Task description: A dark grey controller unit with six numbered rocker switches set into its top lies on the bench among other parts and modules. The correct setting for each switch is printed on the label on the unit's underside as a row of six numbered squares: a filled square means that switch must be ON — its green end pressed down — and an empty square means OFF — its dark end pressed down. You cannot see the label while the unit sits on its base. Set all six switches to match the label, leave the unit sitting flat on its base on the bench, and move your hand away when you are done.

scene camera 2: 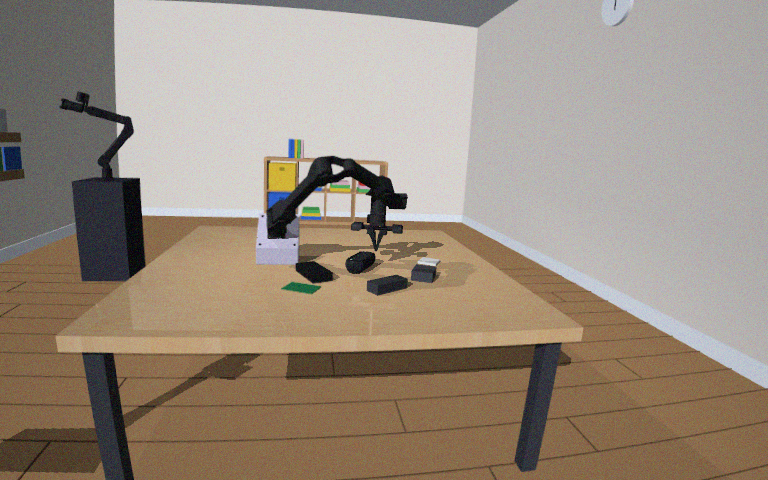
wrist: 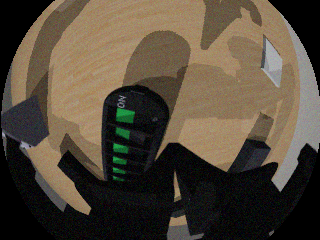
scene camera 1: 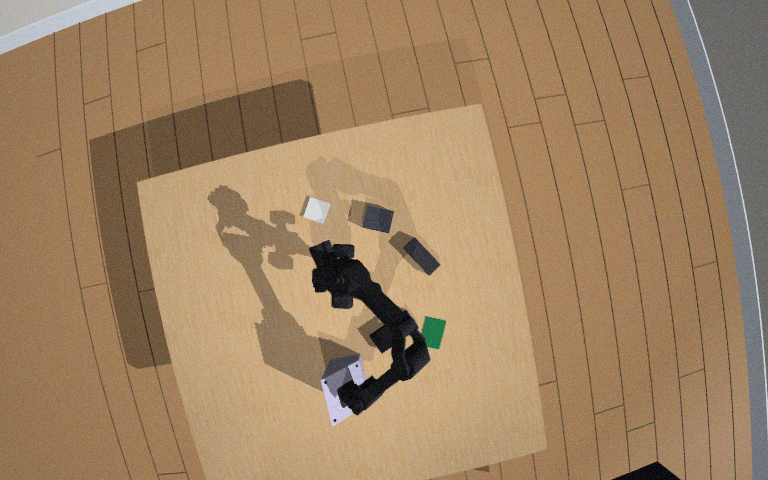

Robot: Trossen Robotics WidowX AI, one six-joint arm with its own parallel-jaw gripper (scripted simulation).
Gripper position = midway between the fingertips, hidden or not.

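Observation:
You can see my gripper (scene camera 2: 375, 251) and, in the wrist view, there's my gripper again (wrist: 173, 147); it's shut and holding nothing.

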